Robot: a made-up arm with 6 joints.
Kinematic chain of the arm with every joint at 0, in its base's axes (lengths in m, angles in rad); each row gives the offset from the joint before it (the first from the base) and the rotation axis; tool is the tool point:
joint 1: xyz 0 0 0.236 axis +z
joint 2: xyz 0 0.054 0 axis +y
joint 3: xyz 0 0 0.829 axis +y
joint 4: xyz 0 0 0.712 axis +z
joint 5: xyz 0 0 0 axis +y
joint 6: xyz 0 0 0.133 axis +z
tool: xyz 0 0 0
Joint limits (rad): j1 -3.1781..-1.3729 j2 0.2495..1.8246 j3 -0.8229..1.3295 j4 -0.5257..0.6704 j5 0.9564..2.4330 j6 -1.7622..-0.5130
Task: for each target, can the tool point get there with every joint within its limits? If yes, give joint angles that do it. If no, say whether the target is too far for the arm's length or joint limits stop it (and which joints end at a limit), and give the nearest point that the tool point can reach.
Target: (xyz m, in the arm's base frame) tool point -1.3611 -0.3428 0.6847
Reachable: yes | joints -2.9791 0.8938 0.6232 0.5238 1.2997 -1.2880
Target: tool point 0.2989 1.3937 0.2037
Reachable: no: joint limits stop it (at a limit: joint 1, joint 2, joint 3, joint 4) | nearest point -0.6922 0.0302 -0.6203 | short by 1.876 m
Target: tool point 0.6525 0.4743 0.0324
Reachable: no: joint limits stop it (at a limit: joint 1, joint 2, joint 3) | nearest point 0.2483 -0.6574 -0.6206 | short by 1.368 m
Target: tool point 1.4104 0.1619 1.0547
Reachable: no: joint limits stop it (at a limit: joint 2, joint 3, joint 4, joint 5) | nearest point 0.1276 0.0146 1.5894 | short by 1.398 m
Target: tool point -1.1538 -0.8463 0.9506
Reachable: yes | joints -2.5789 1.2277 -0.3903 0.4013 1.1017 -0.6669
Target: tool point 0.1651 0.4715 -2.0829
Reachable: no: too far | nearest point -0.6979 0.0257 -0.7596 | short by 1.642 m
